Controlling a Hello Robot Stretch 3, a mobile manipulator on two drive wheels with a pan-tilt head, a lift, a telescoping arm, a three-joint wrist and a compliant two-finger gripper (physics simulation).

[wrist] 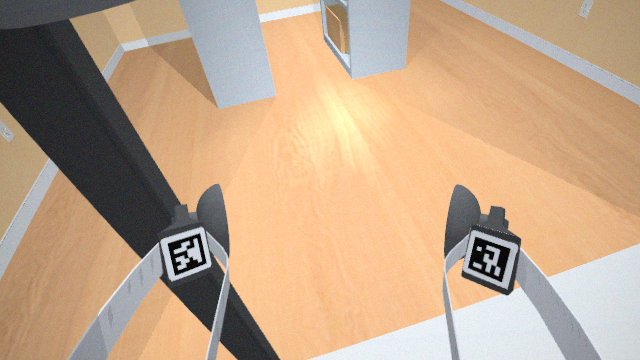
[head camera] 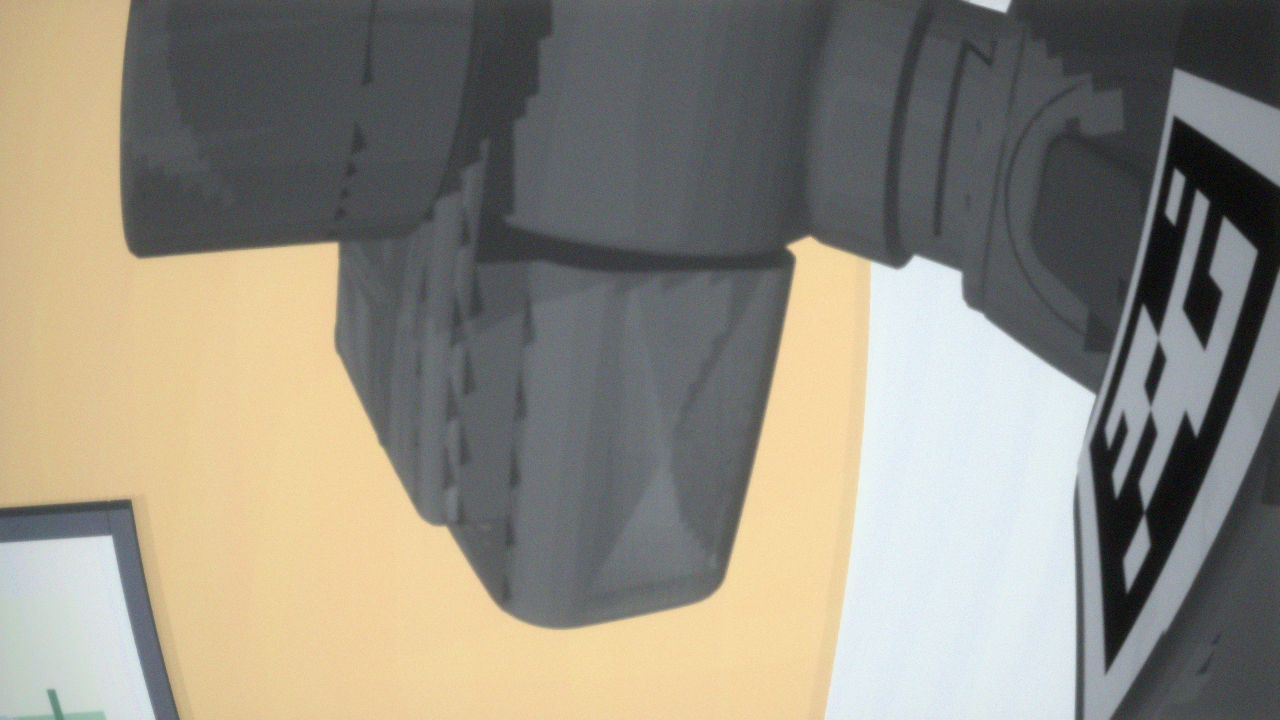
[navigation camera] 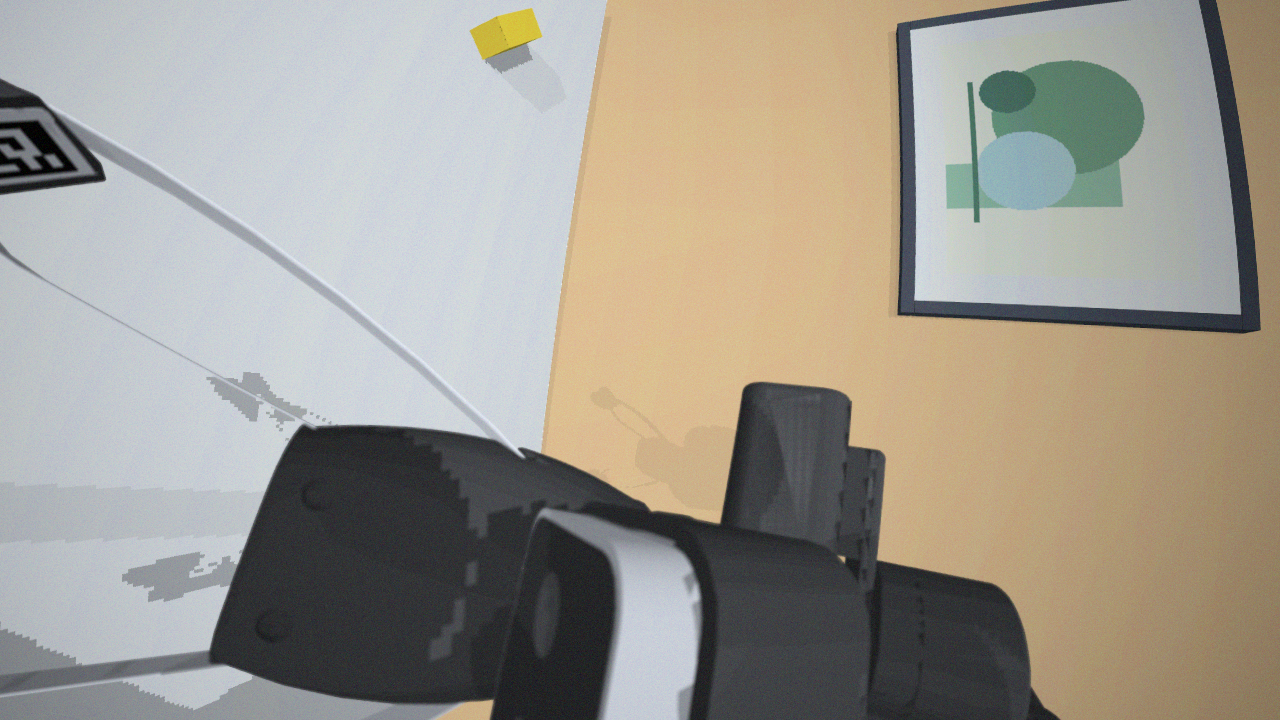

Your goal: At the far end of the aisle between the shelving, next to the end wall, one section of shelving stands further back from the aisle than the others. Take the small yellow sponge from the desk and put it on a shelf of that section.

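Frame: origin at the robot's base, x ahead, y left, z up, level; metres.
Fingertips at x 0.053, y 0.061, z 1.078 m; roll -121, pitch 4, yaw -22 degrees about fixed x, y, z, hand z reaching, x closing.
A point is followed by its place in that frame.
A small yellow sponge [navigation camera: 507, 34] {x 0.543, y -0.398, z 0.782 m} lies on the white desk [navigation camera: 402, 179] {x 0.272, y -0.302, z 0.720 m} [head camera: 948, 465] {x 0.169, y -0.556, z 0.720 m} [wrist: 610, 295], near the desk's wall-side edge at the top of the navigation view. My gripper [wrist: 335, 210] {x 0.053, y 0.061, z 1.078 m} is open, its fingertips wide apart with floor showing between them in the wrist view. In the navigation view the gripper's body is at the lower left, over the desk, apart from the sponge. Two pale shelving units, left [wrist: 232, 55] and right [wrist: 380, 40], stand across the floor at the top of the wrist view. The set-back section cannot be made out.
A framed picture [navigation camera: 906, 179] {x 0.376, y -0.711, z 1.363 m} [head camera: 136, 573] {x 0.204, y -0.693, z 1.362 m} hangs on the orange wall [navigation camera: 716, 223] {x 0.320, y -0.728, z 1.039 m} beside the desk. My dark wrist parts [head camera: 626, 402] {x 0.020, y -0.141, z 1.245 m} fill much of the head view. A black post [wrist: 100, 125] crosses the left of the wrist view. Wood floor [wrist: 325, 150] lies between desk and shelving.
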